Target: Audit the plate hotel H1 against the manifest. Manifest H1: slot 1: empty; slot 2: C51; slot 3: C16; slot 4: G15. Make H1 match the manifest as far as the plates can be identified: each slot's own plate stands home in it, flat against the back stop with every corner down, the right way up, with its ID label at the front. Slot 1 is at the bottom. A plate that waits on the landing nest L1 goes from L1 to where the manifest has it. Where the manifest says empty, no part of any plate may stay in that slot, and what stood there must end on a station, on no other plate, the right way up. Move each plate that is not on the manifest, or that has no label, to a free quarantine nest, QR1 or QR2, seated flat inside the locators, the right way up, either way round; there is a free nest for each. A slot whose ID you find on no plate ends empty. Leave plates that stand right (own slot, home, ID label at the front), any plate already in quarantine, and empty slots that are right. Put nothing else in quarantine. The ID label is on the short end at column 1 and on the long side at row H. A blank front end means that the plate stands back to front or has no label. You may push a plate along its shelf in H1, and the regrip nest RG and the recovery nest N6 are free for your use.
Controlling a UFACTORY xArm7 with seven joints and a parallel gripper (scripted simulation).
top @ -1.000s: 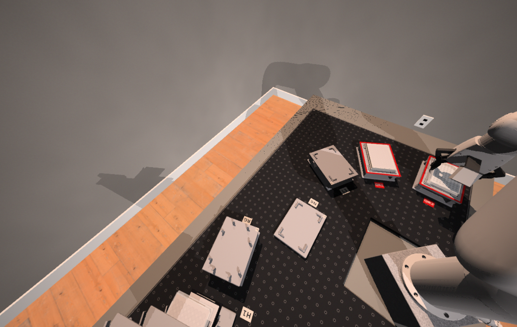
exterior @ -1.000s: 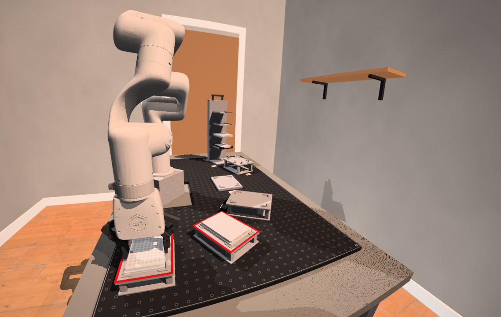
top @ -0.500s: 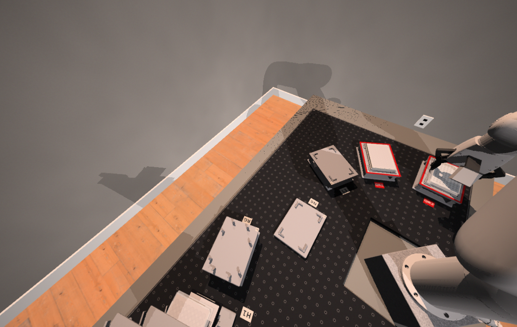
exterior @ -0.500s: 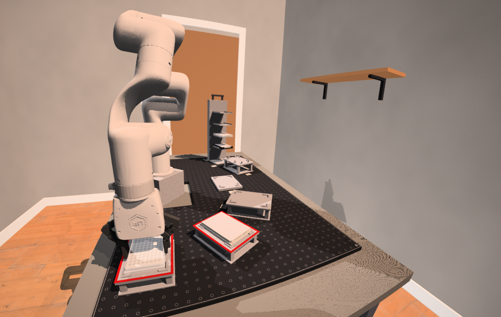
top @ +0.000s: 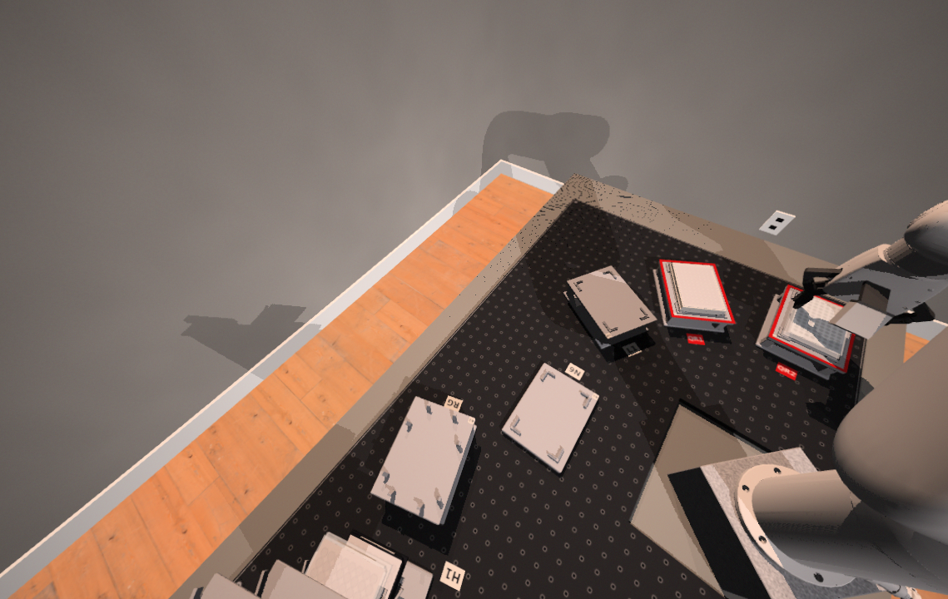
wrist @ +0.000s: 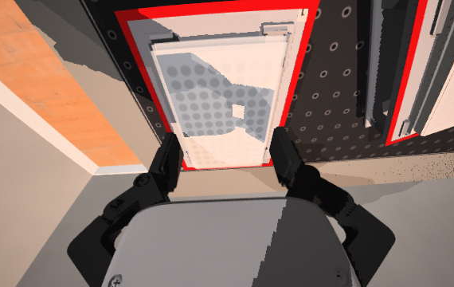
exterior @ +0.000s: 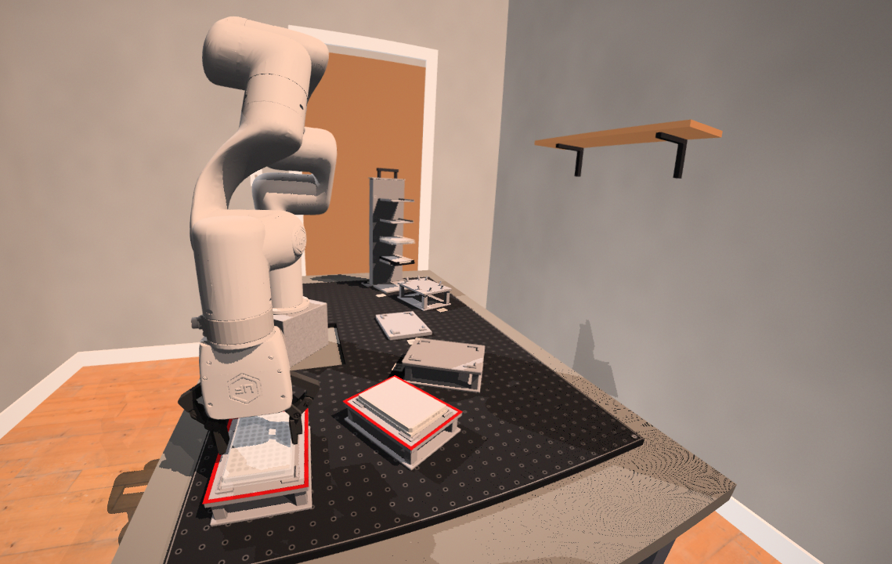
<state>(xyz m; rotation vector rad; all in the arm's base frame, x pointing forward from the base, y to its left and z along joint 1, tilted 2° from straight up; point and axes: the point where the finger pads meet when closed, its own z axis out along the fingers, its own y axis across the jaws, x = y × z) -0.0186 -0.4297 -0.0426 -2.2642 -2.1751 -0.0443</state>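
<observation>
Right now the quarantine nest QR2 is 30 mm below my hand and 10 mm to the left of it. The rest, counted from my hand: quarantine nest QR1: 210 mm ahead, 50 mm to the left, 30 mm below; then landing nest L1: 350 mm ahead, 190 mm to the left, 20 mm below; then white well plate: 210 mm ahead, 50 mm to the left, 20 mm below.
</observation>
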